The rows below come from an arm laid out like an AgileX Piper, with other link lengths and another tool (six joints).
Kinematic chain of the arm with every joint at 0, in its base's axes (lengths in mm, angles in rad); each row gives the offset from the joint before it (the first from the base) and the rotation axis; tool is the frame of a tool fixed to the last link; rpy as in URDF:
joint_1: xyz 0 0 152.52 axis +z
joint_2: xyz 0 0 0 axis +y
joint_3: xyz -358.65 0 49.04 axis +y
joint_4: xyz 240.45 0 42.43 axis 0.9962 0 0.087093
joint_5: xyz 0 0 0 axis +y
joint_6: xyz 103.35 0 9.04 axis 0.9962 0 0.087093
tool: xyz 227.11 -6 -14.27 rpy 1.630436 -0.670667 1.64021
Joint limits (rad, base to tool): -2.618..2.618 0..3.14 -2.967..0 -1.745..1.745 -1.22..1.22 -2.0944..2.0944
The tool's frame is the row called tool.
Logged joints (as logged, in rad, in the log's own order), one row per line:
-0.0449, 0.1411, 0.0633, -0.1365, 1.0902, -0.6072
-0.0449, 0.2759, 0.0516, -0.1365, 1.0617, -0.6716
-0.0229, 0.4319, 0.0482, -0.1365, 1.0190, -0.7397
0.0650, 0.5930, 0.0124, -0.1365, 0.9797, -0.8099
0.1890, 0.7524, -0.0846, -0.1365, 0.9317, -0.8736
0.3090, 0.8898, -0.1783, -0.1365, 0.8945, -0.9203
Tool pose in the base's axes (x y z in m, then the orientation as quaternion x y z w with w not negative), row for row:
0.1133, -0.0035, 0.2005, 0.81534, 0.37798, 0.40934, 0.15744
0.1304, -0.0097, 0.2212, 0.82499, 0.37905, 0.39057, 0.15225
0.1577, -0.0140, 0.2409, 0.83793, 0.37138, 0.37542, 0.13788
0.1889, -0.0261, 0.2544, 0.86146, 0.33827, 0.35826, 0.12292
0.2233, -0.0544, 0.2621, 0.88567, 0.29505, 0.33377, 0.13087
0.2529, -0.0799, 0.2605, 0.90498, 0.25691, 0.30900, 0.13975
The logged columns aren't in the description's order. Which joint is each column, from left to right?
Columns, left to right: joint_6, joint_2, joint_4, joint_1, joint_5, joint_3.
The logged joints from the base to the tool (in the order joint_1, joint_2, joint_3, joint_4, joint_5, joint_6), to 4 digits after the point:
-0.1365, 0.1411, -0.6072, 0.0633, 1.0902, -0.0449
-0.1365, 0.2759, -0.6716, 0.0516, 1.0617, -0.0449
-0.1365, 0.4319, -0.7397, 0.0482, 1.0190, -0.0229
-0.1365, 0.5930, -0.8099, 0.0124, 0.9797, 0.0650
-0.1365, 0.7524, -0.8736, -0.0846, 0.9317, 0.1890
-0.1365, 0.8898, -0.9203, -0.1783, 0.8945, 0.3090

